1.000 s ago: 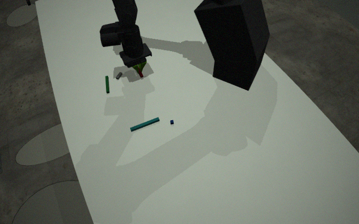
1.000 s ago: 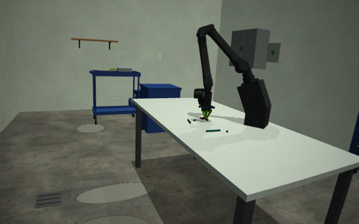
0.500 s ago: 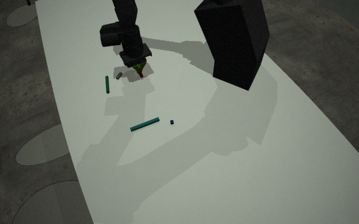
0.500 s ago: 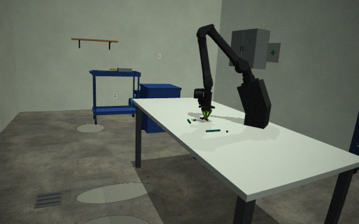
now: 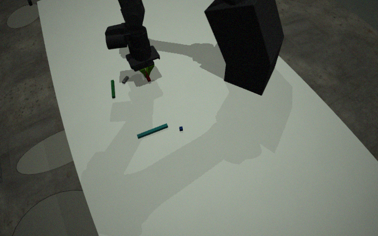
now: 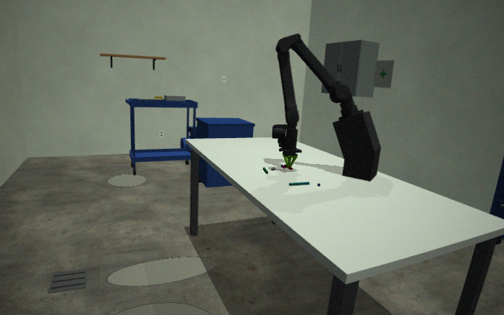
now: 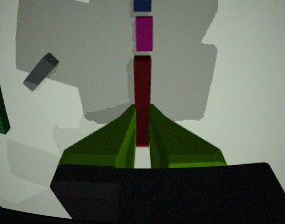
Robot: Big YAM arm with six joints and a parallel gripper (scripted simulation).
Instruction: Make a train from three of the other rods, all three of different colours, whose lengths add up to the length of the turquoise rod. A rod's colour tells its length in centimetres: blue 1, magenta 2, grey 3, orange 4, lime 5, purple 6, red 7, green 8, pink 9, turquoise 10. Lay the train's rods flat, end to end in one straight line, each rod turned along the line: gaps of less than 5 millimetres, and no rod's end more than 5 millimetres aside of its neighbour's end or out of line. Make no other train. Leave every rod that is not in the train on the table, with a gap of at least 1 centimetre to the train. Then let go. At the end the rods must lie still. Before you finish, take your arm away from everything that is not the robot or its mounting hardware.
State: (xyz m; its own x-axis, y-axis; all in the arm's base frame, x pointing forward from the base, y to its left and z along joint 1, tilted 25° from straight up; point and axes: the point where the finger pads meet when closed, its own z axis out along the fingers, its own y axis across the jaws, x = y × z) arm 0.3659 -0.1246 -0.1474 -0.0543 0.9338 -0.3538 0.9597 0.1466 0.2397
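The red rod lies 1 cm to the right of my hand and 1 cm below it. Round my hand: green rod 13 cm ahead, 2 cm below; then magenta rod 5 cm to the right, 2 cm below; then grey rod 8 cm ahead, 2 cm to the right, 2 cm below.
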